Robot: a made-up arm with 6 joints. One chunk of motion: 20 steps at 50 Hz.
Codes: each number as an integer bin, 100 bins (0 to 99) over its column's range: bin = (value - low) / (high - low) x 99, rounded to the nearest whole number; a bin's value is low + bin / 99 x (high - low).
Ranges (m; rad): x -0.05..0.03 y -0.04..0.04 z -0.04..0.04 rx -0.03..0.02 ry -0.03..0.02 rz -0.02..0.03
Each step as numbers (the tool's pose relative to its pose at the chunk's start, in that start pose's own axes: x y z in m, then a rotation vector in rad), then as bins.
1 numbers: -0.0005 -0.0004 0.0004 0.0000 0.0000 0.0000
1 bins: 61 49 50 59 59 40
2 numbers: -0.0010 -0.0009 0.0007 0.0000 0.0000 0.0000
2 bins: 61 48 50 59 59 40
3 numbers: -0.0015 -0.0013 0.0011 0.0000 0.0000 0.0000
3 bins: 60 48 51 59 59 40
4 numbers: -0.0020 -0.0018 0.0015 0.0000 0.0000 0.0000
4 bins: 59 47 51 59 59 40
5 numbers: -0.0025 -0.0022 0.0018 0.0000 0.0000 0.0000
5 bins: 59 47 52 59 59 40
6 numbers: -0.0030 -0.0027 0.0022 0.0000 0.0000 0.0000
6 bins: 58 46 52 59 59 40
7 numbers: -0.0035 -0.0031 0.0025 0.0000 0.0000 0.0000
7 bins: 58 46 53 59 59 40
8 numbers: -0.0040 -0.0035 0.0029 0.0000 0.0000 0.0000
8 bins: 57 45 53 59 59 40
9 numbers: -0.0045 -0.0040 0.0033 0.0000 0.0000 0.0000
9 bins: 56 45 54 59 59 40
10 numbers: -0.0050 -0.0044 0.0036 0.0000 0.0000 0.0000
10 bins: 56 44 54 59 59 40
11 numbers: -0.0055 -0.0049 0.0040 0.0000 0.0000 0.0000
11 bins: 55 43 54 59 59 40
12 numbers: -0.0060 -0.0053 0.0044 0.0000 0.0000 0.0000
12 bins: 54 43 55 59 59 40
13 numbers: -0.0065 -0.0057 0.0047 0.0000 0.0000 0.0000
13 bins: 54 42 55 59 59 40
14 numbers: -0.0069 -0.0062 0.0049 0.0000 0.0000 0.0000
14 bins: 53 42 56 59 59 40
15 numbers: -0.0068 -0.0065 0.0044 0.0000 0.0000 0.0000
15 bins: 53 41 55 59 59 40
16 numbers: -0.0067 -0.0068 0.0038 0.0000 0.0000 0.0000
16 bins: 54 41 54 59 59 40
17 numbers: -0.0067 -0.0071 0.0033 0.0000 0.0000 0.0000
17 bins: 54 41 54 59 59 40
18 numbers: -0.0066 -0.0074 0.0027 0.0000 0.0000 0.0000
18 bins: 54 40 53 59 59 40
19 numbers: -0.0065 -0.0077 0.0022 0.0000 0.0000 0.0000
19 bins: 54 40 52 59 59 40
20 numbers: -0.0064 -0.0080 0.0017 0.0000 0.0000 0.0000
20 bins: 54 40 52 59 59 40
